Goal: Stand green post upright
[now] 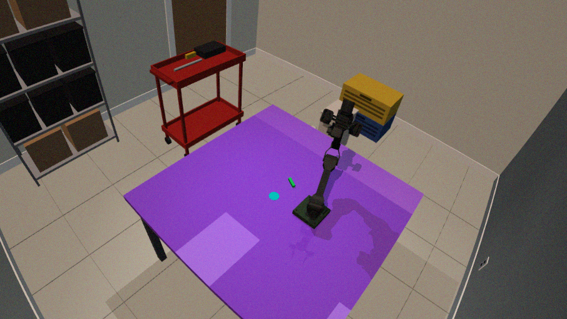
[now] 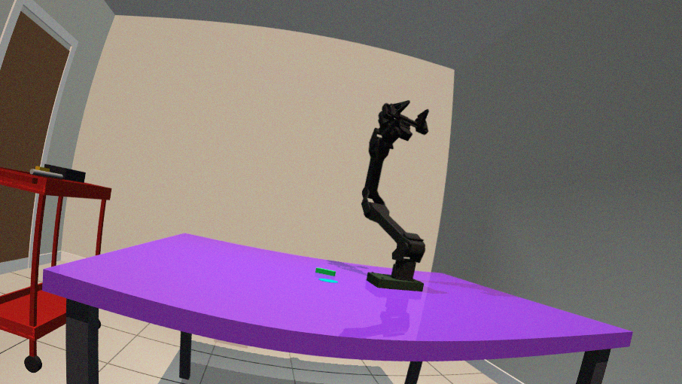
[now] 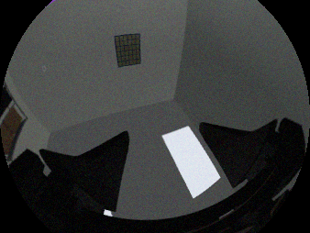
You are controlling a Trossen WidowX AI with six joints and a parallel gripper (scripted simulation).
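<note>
The green post is 610 mm below my gripper tip, 220 mm ahead of it and 60 mm to the right of it. From my gripper tip the other things lie so: cyan circle: 620 mm below, 220 mm ahead, 80 mm to the left.
</note>
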